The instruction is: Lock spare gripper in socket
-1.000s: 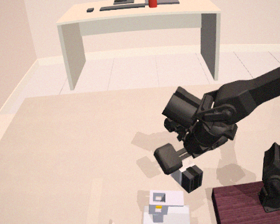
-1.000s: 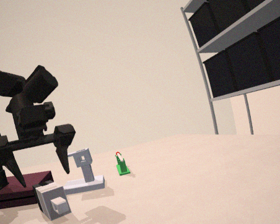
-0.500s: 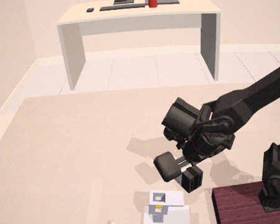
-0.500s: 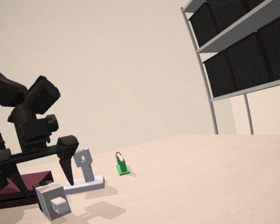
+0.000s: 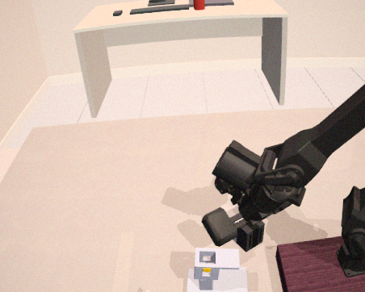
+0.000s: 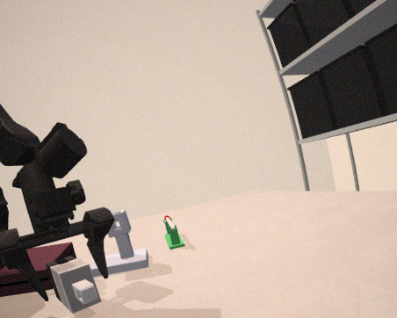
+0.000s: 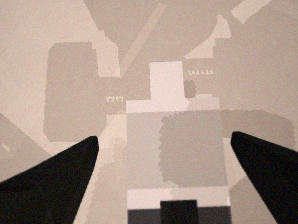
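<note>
My gripper tip is now 1 cm below the spare gripper. Round my gripper tip: grey mount (15 cm to the left, 6 cm ahead, 3 cm above); green bracket (25 cm to the left, 18 cm ahead).
</note>
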